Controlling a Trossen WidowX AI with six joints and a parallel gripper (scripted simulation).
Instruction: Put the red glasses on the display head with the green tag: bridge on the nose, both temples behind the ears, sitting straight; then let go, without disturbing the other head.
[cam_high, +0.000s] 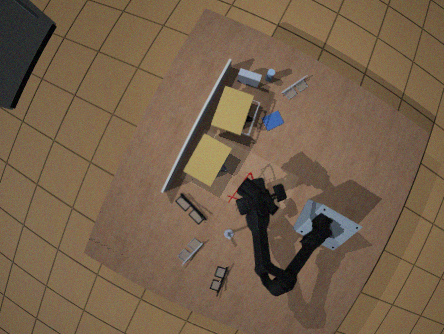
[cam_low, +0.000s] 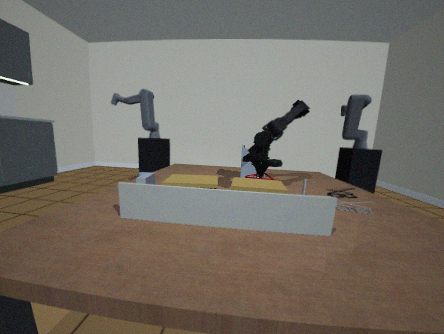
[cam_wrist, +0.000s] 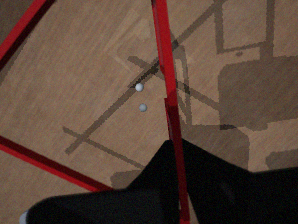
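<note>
Now: the small post 20 mm ahead of my gripper tip, 200 mm to the left of it and 40 mm below it. Also, from my gripper tip: grey box: 280 mm ahead, 400 mm to the right, 10 mm below; long white panel: 360 mm ahead, 120 mm to the right, 10 mm below; blue square: 110 mm ahead, 310 mm to the right, 60 mm below.
</note>
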